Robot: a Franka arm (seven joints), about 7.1 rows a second.
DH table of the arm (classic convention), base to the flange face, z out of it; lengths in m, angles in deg. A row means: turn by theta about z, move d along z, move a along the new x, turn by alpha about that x. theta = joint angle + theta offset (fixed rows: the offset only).
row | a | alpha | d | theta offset
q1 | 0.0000 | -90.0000 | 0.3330 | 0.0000
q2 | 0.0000 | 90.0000 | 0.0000 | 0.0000
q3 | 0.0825 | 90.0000 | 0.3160 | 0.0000
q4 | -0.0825 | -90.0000 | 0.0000 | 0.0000
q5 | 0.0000 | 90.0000 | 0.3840 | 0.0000
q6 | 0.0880 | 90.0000 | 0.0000 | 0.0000
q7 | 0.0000 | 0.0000 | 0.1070 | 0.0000
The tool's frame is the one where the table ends.
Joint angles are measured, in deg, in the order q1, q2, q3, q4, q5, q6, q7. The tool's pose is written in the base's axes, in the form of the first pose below.
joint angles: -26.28 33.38 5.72 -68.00 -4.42 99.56 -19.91
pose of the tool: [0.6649 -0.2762 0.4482 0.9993 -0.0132 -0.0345 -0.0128 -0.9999 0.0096]
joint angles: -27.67 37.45 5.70 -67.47 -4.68 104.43 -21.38
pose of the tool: [0.6732 -0.2999 0.4083 0.9999 -0.0100 -0.0121 -0.0098 -0.9998 0.0152]
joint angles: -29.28 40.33 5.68 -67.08 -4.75 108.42 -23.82
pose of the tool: [0.6747 -0.3239 0.3805 0.9999 0.0053 0.0128 0.0050 -0.9997 0.0221]
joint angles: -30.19 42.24 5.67 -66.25 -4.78 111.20 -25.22
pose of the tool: [0.6768 -0.3387 0.3668 0.9991 0.0138 0.0402 0.0125 -0.9994 0.0330]
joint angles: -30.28 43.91 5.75 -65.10 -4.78 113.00 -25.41
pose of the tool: [0.6826 -0.3427 0.3574 0.9980 0.0159 0.0618 0.0135 -0.9991 0.0398]
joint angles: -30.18 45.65 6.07 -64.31 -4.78 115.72 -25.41
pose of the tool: [0.6909 -0.3424 0.3457 0.9954 0.0214 0.0929 0.0171 -0.9987 0.0473]
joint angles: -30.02 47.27 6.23 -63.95 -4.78 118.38 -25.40
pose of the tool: [0.6975 -0.3417 0.3317 0.9928 0.0261 0.1172 0.0199 -0.9984 0.0535]
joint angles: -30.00 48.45 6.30 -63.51 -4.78 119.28 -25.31
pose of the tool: [0.7001 -0.3422 0.3211 0.9923 0.0249 0.1211 0.0187 -0.9985 0.0520]
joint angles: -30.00 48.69 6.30 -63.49 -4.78 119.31 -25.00
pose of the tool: [0.7001 -0.3422 0.3180 0.9928 0.0192 0.1186 0.0134 -0.9987 0.0496]
